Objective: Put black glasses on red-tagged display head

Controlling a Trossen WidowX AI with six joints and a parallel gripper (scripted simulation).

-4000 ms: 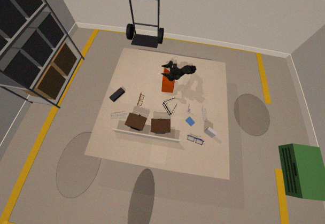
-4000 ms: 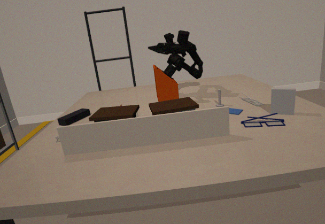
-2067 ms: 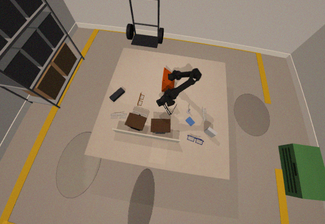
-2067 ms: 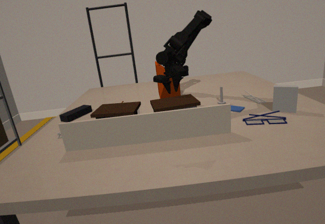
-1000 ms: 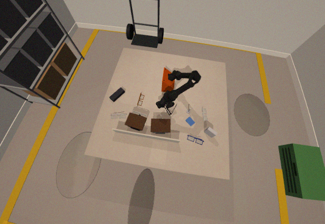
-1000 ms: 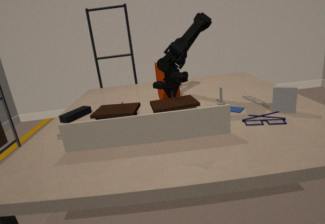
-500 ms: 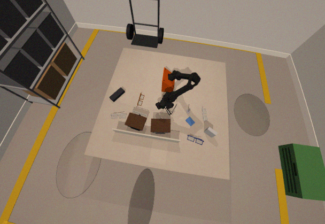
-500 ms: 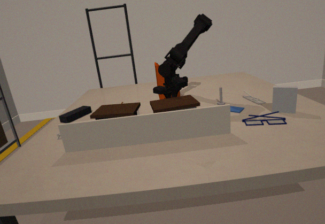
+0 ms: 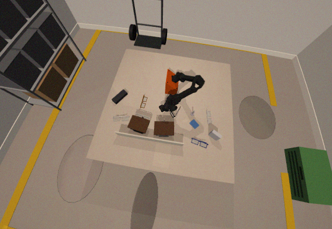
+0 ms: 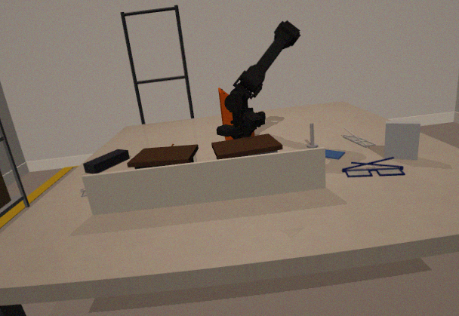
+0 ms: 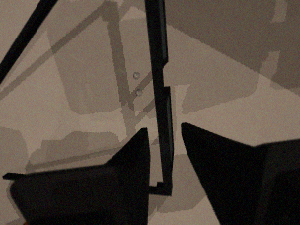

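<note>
Right now my gripper tip is 5 cm short of the grey post, 24 cm to the right of it and 1 cm below it. Round my gripper tip: blue card (16 cm ahead, 25 cm to the left, 1 cm below); low white wall (31 cm ahead, 17 cm to the right, 4 cm above); white box (28 cm ahead, 42 cm to the left, 4 cm above).
</note>
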